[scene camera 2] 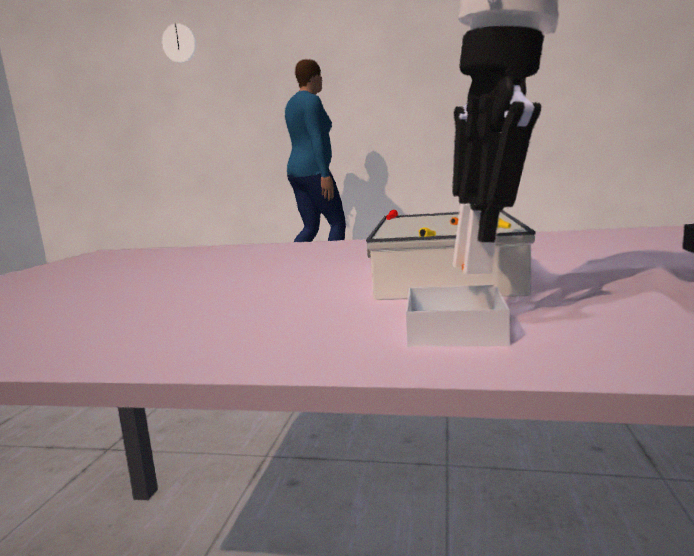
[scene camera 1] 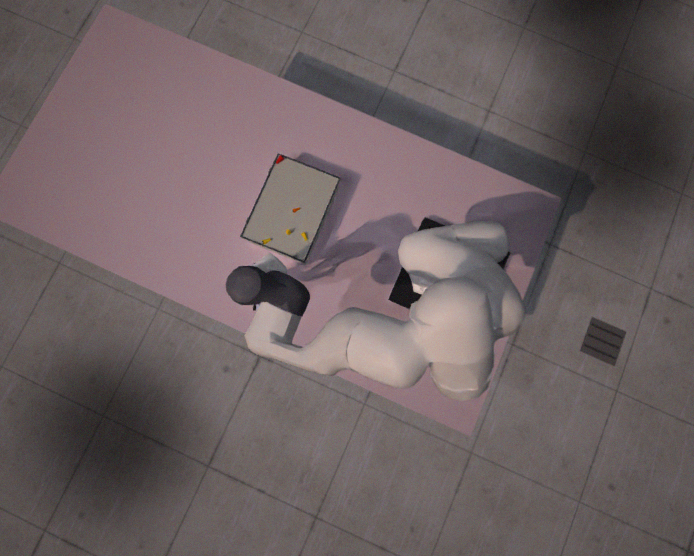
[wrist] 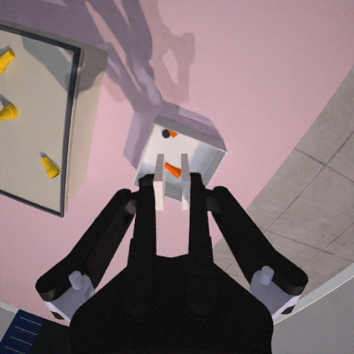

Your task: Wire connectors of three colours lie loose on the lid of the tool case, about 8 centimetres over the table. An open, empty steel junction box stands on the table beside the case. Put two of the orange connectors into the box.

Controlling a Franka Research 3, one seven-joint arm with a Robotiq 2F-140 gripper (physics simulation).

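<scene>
My gripper (scene camera 2: 470, 267) (wrist: 172, 165) is shut on an orange connector (wrist: 173, 170), held between the fingertips above the open steel junction box (scene camera 2: 457, 328) (wrist: 212, 162). A sliver of that connector shows in scene camera 2. Another orange connector (wrist: 173, 134) lies inside the box, beside a dark round spot. The arm hides the box in scene camera 1. A third orange connector (scene camera 1: 296, 209) (scene camera 2: 454, 220) lies on the lid of the tool case (scene camera 1: 289, 185) (scene camera 2: 405, 278) (wrist: 35, 145).
Yellow connectors (scene camera 1: 289, 231) (scene camera 2: 427, 232) (wrist: 50, 167) lie on the lid near the box side, and a red connector (scene camera 1: 279, 159) (scene camera 2: 392, 214) lies at a far lid corner. The raised case stands close beside the box. A person (scene camera 2: 309, 133) stands beyond the table.
</scene>
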